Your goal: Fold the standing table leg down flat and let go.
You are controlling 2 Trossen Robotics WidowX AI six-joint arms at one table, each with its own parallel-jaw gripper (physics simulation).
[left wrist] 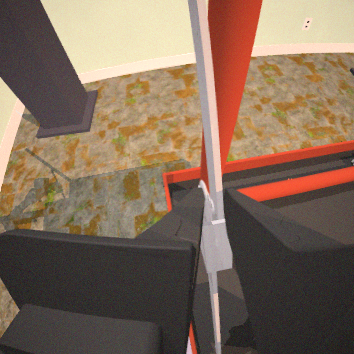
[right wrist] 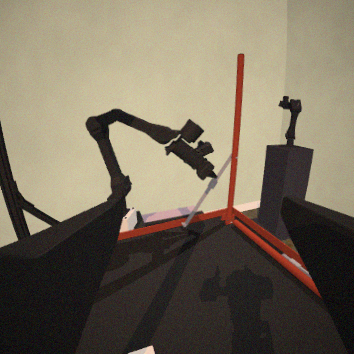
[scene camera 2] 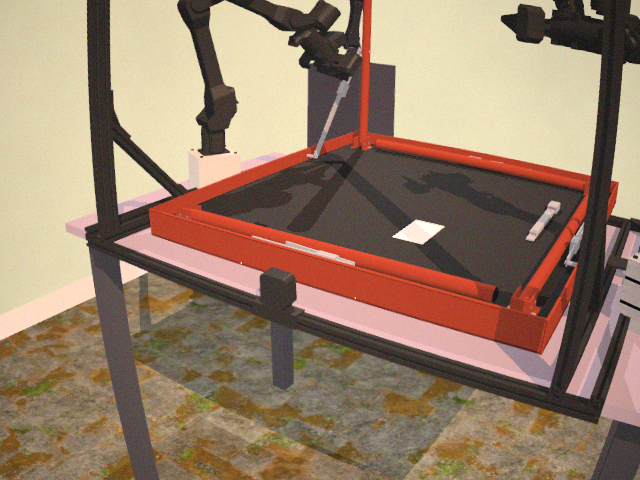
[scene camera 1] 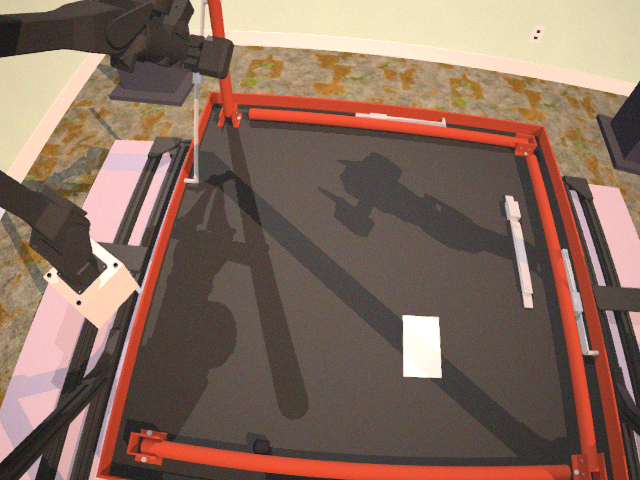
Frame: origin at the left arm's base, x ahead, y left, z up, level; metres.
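Seen in the pictures: left gripper, fingertip midpoint: (left wrist: 212, 196) (right wrist: 215, 176) (scene camera 2: 346, 79) (scene camera 1: 198, 56); right gripper, fingertip midpoint: (right wrist: 202, 205) (scene camera 2: 515, 20); left arm's base, origin of the base link: (scene camera 2: 213, 151) (scene camera 1: 82, 270).
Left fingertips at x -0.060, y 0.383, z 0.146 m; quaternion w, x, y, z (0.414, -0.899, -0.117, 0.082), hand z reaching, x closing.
Note:
Offsets run from my left fingertips to a thing's middle. "spot": to the spot under its first point.
The red standing leg (scene camera 1: 226, 93) (scene camera 2: 366, 93) (left wrist: 232, 75) (right wrist: 237, 120) is upright at the frame's far left corner. Its thin grey brace (scene camera 1: 195, 129) (scene camera 2: 328, 116) (left wrist: 207, 90) (right wrist: 197, 207) slants from the left rim up to the leg. My left gripper (scene camera 2: 351, 72) (left wrist: 212, 196) (right wrist: 215, 176) is shut on the brace near its grey latch piece @(spot: dx +0.009, dy -0.019, dz -0.018 m) (left wrist: 216, 245); in scene camera 1 its fingertips are hidden behind its own body. My right gripper (scene camera 2: 503, 19) (right wrist: 202, 205) is wide open and empty, raised at the right and far from the leg.
The red table frame (scene camera 1: 387, 104) (scene camera 2: 351, 289) holds a dark panel and other red legs folded flat along its sides. A white rectangle @(spot: dx +0.562, dy -0.159, dz -0.209 m) (scene camera 1: 421, 346) (scene camera 2: 418, 231) and a grey bar @(dx +0.641, dy +0.109, dz -0.197 m) (scene camera 1: 520, 258) (scene camera 2: 542, 222) lie on the panel. Black frame posts (scene camera 2: 101, 118) (scene camera 2: 599, 155) stand at the near side.

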